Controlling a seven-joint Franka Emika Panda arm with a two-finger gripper.
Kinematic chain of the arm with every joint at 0, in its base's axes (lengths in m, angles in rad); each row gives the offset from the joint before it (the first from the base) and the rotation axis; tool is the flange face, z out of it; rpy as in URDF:
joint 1: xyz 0 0 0.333 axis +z
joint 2: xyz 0 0 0 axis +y
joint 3: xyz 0 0 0.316 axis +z
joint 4: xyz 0.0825 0 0 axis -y
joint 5: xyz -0.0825 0 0.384 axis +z
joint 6: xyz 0 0 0 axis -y
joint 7: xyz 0.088 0 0 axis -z
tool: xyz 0 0 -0.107 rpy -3.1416 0 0
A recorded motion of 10 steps. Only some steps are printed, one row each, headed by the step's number.
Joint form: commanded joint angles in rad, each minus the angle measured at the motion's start. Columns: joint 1, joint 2, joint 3, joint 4, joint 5, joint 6, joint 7.
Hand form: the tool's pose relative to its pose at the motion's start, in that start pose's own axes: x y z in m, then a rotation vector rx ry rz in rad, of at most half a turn. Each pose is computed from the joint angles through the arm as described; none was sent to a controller.
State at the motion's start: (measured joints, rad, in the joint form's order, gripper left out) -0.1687 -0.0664 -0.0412 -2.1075 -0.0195 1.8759 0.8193
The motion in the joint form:
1: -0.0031 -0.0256 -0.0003 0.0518 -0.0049 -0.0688 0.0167
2: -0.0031 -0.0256 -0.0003 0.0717 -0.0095 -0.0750 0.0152
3: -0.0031 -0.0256 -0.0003 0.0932 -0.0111 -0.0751 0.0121
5: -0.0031 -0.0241 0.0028 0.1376 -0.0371 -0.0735 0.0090
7: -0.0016 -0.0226 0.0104 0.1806 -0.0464 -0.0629 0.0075
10: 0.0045 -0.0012 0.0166 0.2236 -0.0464 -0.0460 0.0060
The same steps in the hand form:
1: -0.0018 0.0062 -0.0311 0.0038 0.0084 0.0201
2: -0.0004 0.0056 -0.0402 0.0108 0.0211 0.0181
3: 0.0013 0.0043 -0.0506 0.0253 0.0369 0.0152
5: 0.0049 0.0019 -0.0717 0.0398 0.0867 0.0053
7: 0.0049 -0.0037 -0.0933 0.0706 0.1305 -0.0054
10: 0.0065 -0.0153 -0.1057 0.0977 0.1585 -0.0186

